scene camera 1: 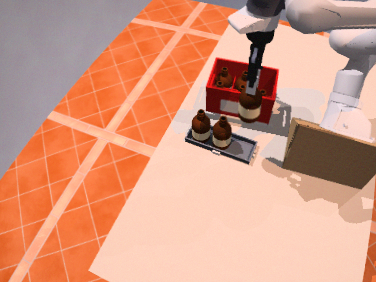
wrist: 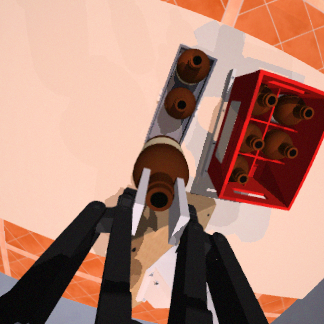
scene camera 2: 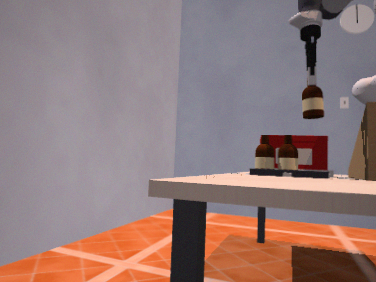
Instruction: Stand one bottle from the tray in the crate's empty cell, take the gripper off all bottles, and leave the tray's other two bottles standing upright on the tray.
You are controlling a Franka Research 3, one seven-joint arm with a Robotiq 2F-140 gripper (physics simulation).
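My gripper (scene camera 1: pixel 252 86) (scene camera 2: pixel 312 79) (wrist: pixel 159 184) is shut on the neck of a brown bottle (scene camera 1: pixel 250 107) (scene camera 2: pixel 313 103) (wrist: pixel 161 159). The bottle hangs upright, well above the table and above the tray's height. The other two bottles, one (scene camera 1: pixel 201 128) (scene camera 2: pixel 264 156) (wrist: pixel 192 67) at the end and one (scene camera 1: pixel 222 134) (scene camera 2: pixel 288 156) (wrist: pixel 179 103) beside it, stand upright on the dark tray (scene camera 1: pixel 242 149) (scene camera 2: pixel 315 174) (wrist: pixel 171 132). The red crate (scene camera 1: pixel 215 100) (scene camera 2: pixel 321 150) (wrist: pixel 295 177) holds several brown bottles. Its empty cell shows at the lower right of the crate in the wrist view.
A brown board (scene camera 1: pixel 330 156) (scene camera 2: pixel 371 150) (wrist: pixel 201 204) stands upright on the table (scene camera 1: pixel 200 215) (scene camera 2: pixel 225 189) (wrist: pixel 75 110), near the robot's base. The crate's raised walls stand beside the tray, with a narrow gap between them.
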